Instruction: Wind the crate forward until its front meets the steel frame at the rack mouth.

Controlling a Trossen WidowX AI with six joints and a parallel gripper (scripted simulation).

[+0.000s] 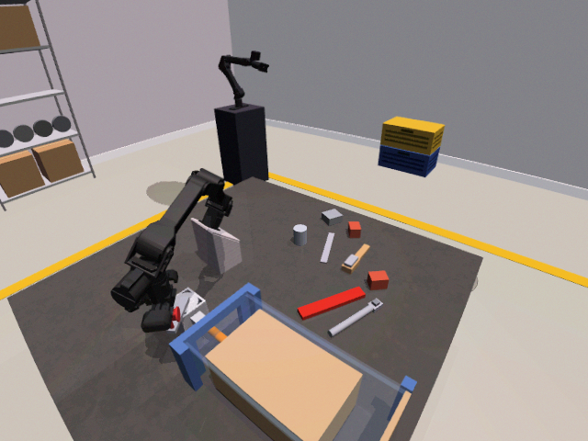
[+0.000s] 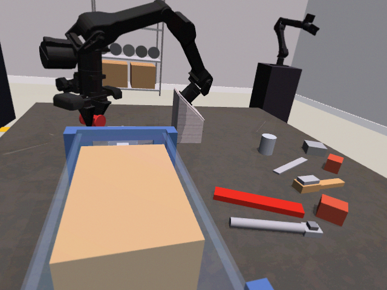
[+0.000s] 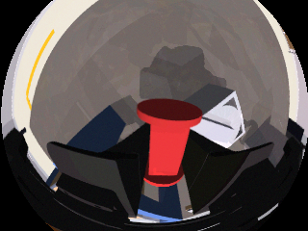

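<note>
Now: the winch handle 30 mm behind my gripper tip, 30 mm to the left of it and 20 mm below it. From my gripper tip the other things lie so: white winch 80 mm behind, 60 mm to the left, 100 mm below; then clear-panelled cubby 330 mm ahead, 120 mm to the left, 10 mm below; then red knob 10 mm above.
</note>
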